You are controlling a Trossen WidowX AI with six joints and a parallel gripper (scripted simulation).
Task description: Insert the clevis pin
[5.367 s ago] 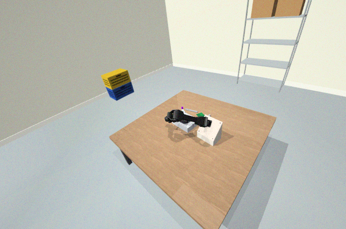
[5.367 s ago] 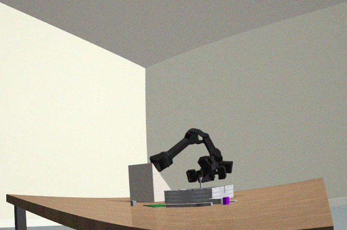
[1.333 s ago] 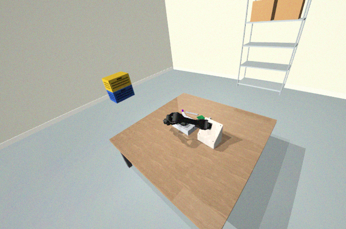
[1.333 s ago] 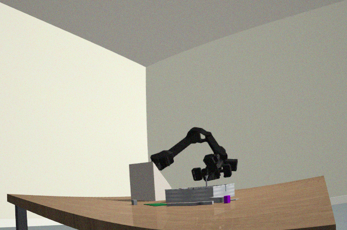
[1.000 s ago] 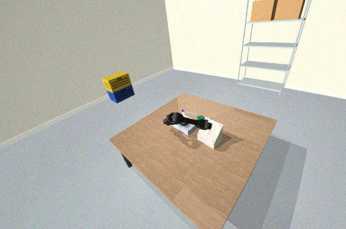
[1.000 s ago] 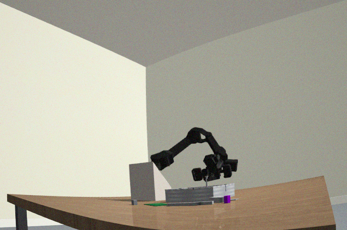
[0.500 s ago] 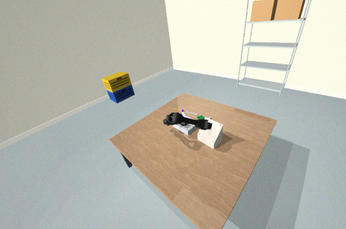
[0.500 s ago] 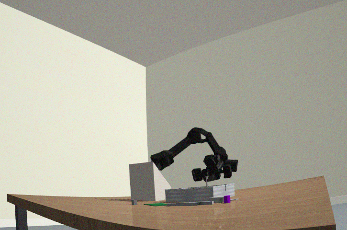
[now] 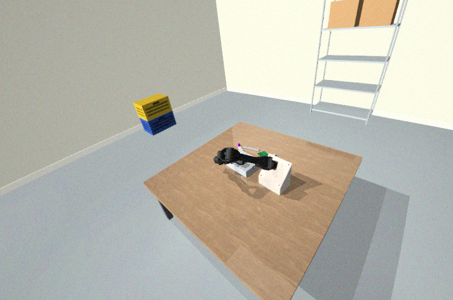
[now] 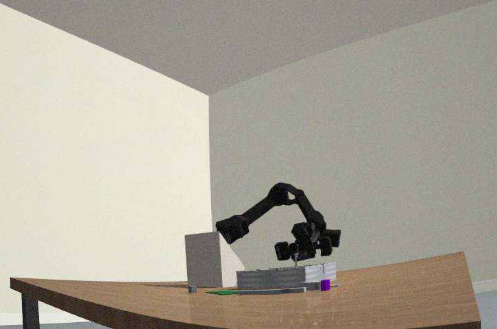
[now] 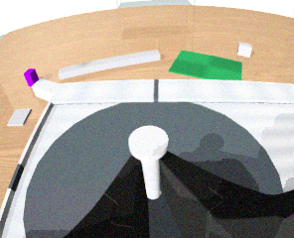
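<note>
Right now my gripper tip is 10 mm above the steel clevis pin. From my gripper tip the other things lie so: steel tray: 30 mm behind, 40 mm below; flat grey piece: 170 mm ahead, 130 mm to the right, 80 mm below; aluminium disc: 30 mm below.
</note>
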